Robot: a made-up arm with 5 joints.
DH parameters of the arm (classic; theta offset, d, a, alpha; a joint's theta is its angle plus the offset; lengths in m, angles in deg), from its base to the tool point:
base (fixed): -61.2 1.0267 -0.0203 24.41
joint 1: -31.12 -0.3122 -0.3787 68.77
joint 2: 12.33 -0.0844 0.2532 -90
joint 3: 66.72 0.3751 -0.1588 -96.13
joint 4: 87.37 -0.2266 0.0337 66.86
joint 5: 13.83 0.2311 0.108 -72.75
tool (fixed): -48.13 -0.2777 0 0
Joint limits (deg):
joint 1: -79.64..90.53
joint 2: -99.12..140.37
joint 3: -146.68..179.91
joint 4: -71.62..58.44
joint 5: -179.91..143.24
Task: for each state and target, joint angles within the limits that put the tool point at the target. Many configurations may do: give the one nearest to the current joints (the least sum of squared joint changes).
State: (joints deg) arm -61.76 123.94 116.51 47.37 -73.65
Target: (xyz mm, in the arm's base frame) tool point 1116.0 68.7 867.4
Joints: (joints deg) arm -65.37 117.51 94.61 26.47 -76.06
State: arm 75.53 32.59 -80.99 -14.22 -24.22
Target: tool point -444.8 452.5 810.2
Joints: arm 37.65 44.68 -119.00 5.33 -11.78
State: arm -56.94 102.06 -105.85 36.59 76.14
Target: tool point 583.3 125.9 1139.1
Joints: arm -74.73 101.25 -87.17 -16.54 71.53
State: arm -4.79 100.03 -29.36 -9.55 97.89
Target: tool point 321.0 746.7 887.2
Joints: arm -9.28 124.51 -32.38 -35.30 114.16
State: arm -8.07 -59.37 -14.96 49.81 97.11
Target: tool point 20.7 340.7 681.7
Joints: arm -15.39 -74.36 -6.87 30.18 83.48
